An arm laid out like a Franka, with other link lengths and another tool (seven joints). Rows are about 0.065 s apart.
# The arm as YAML. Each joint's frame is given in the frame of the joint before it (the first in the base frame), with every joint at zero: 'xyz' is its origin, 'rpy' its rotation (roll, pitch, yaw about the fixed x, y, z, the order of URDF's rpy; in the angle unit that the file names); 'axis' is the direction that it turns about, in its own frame. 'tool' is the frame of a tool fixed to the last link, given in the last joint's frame.
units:
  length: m
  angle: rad
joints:
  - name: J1
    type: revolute
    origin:
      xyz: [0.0, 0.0, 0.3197]
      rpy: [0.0, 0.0, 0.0]
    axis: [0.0, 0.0, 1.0]
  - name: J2
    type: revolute
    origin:
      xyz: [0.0, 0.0, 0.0]
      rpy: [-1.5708, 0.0, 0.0]
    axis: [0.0, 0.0, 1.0]
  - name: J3
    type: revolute
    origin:
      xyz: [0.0, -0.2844, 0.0]
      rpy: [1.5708, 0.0, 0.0]
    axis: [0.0, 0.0, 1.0]
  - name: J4
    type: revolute
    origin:
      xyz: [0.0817, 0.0, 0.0]
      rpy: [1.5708, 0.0, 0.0]
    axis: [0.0, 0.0, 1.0]
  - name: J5
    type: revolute
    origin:
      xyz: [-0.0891, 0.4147, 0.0]
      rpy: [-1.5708, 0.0, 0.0]
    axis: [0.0, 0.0, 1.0]
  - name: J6
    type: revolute
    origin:
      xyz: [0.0, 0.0, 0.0]
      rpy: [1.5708, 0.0, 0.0]
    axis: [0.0, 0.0, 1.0]
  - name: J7
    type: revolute
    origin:
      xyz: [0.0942, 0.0, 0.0]
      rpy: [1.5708, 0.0, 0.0]
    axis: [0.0, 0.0, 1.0]
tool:
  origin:
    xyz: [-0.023, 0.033, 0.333]
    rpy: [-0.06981, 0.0, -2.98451]
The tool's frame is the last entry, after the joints.
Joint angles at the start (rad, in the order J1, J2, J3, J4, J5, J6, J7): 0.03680, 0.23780, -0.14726, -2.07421, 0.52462, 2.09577, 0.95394
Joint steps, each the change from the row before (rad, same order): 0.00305, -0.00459, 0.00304, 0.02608, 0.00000, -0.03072, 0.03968; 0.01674, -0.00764, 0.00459, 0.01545, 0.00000, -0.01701, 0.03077; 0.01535, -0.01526, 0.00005, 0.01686, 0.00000, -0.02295, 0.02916; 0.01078, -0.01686, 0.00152, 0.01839, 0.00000, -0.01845, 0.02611; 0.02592, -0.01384, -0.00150, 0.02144, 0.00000, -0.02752, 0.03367; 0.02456, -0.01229, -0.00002, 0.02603, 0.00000, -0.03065, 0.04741; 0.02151, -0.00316, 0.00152, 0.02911, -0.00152, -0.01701, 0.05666; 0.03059, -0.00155, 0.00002, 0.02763, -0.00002, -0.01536, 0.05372
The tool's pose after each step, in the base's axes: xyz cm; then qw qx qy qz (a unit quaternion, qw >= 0). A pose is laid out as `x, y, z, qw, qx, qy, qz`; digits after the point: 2 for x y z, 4 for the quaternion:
53.35, 7.35, 6.24, 0.1623, -0.6907, -0.6896, -0.1449
53.68, 8.79, 7.35, 0.1652, -0.6907, -0.6890, -0.1447
54.06, 9.98, 8.95, 0.1670, -0.6909, -0.6880, -0.1467
54.65, 10.95, 10.70, 0.1655, -0.6911, -0.6870, -0.1514
54.82, 12.70, 12.46, 0.1691, -0.6890, -0.6883, -0.1518
54.98, 14.53, 14.37, 0.1738, -0.6909, -0.6854, -0.1507
55.47, 16.14, 15.88, 0.1744, -0.6981, -0.6783, -0.1489
55.72, 18.20, 17.27, 0.1762, -0.7022, -0.6741, -0.1465

